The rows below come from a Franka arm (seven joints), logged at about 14 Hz.
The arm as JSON. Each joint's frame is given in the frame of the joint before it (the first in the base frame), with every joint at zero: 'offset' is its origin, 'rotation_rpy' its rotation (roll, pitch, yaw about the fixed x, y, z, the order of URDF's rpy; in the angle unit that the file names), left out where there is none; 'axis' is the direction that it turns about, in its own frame. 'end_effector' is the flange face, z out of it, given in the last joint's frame.
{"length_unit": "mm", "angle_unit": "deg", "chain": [
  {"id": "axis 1", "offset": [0.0, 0.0, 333.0], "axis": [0.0, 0.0, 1.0]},
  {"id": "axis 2", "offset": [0.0, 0.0, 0.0], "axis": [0.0, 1.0, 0.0]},
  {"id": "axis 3", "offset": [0.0, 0.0, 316.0], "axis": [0.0, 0.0, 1.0]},
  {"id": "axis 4", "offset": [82.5, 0.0, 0.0], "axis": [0.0, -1.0, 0.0]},
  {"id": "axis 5", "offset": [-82.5, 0.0, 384.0], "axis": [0.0, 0.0, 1.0]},
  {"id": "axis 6", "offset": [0.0, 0.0, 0.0], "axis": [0.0, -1.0, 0.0]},
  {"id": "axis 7", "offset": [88.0, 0.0, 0.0], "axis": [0.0, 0.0, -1.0]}
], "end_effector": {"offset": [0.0, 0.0, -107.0], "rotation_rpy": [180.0, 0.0, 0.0]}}
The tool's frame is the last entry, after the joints.
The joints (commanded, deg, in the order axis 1, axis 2, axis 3, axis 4, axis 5, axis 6, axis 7), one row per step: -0.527 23.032 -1.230 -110.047 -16.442 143.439 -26.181; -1.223 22.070 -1.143 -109.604 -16.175 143.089 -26.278; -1.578 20.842 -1.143 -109.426 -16.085 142.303 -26.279; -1.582 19.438 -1.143 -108.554 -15.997 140.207 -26.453; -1.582 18.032 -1.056 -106.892 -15.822 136.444 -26.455; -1.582 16.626 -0.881 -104.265 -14.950 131.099 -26.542; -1.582 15.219 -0.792 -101.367 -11.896 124.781 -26.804
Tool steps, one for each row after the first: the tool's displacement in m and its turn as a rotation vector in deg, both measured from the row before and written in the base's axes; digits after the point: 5 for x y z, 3 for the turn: 0.00192 -0.00720 0.01362 0.127 -1.058 -0.774; -0.00020 -0.00452 0.01379 -0.081 -0.649 -0.582; 0.00084 -0.00147 0.01896 -0.321 -0.219 -0.350; 0.00105 -0.00158 0.02255 -0.394 0.565 -0.861; 0.00112 -0.00133 0.02800 0.068 1.129 -1.426; -0.00175 -0.00086 0.02876 2.045 1.797 -2.426
